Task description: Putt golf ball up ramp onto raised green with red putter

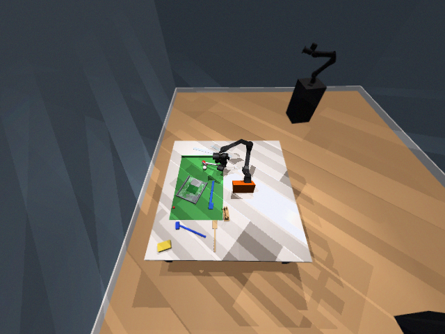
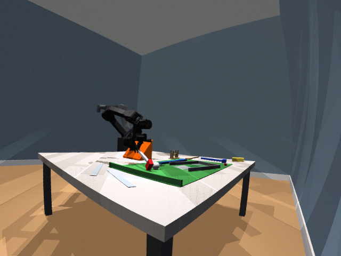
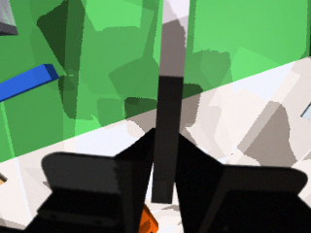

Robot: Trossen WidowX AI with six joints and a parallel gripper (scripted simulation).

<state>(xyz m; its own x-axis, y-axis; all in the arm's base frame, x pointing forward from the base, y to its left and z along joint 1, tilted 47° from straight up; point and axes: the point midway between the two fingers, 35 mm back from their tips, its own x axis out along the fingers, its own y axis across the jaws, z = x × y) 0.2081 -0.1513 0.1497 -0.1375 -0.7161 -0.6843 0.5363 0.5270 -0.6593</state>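
Right now my gripper tip is 100 mm short of the red putter and 60 mm to the left of it. Round my gripper tip: golf ball 210 mm ahead, 60 mm to the right, 50 mm below; then wooden stand 470 mm to the left, 40 mm below, 40 mm ahead; then wooden stick 600 mm to the left, 160 mm ahead, 70 mm below.
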